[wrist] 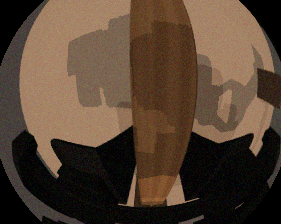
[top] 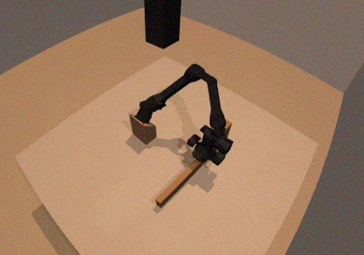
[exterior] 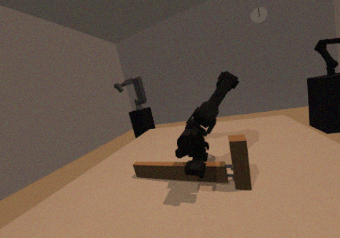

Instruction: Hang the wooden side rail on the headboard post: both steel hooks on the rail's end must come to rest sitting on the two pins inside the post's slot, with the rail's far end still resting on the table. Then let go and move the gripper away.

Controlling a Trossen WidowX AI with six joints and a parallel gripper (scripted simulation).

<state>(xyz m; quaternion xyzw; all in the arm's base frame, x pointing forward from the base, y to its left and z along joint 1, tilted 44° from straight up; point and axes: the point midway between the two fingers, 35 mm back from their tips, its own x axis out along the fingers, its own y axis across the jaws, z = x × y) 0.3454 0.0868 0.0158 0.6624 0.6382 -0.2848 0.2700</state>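
Right now the headboard post is 14 cm to the left of my gripper tip, 6 cm above it and 1 cm ahead of it.
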